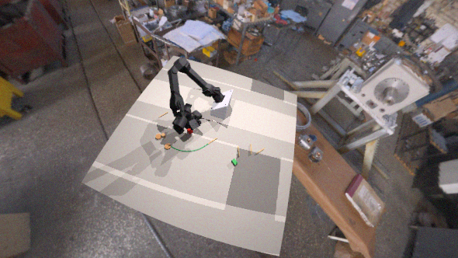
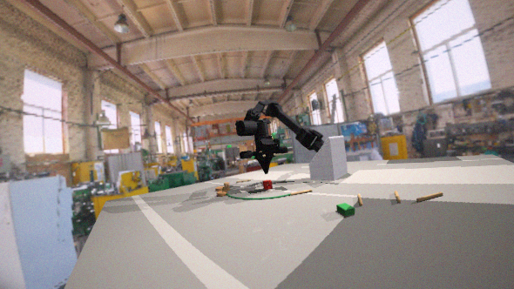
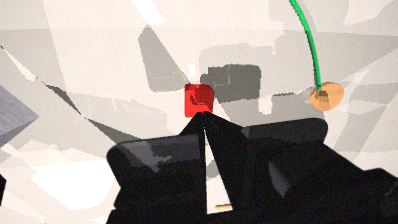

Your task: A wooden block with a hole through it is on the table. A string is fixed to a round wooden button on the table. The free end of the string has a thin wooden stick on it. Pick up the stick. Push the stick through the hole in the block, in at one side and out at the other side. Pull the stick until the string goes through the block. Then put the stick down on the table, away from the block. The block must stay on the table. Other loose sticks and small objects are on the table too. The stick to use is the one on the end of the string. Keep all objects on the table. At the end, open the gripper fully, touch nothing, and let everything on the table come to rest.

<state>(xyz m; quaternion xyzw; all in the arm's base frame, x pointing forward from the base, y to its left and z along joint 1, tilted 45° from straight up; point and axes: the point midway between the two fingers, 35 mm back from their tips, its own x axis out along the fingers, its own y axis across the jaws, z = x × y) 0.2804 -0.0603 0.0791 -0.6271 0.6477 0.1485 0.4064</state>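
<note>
Now: gripper tip 4 cm above the small red block. Also, from my gripper tip: wooden peg (11 cm ahead, 15 cm to the right, 4 cm below); then small green block (7 cm ahead, 37 cm to the left, 5 cm below).
</note>
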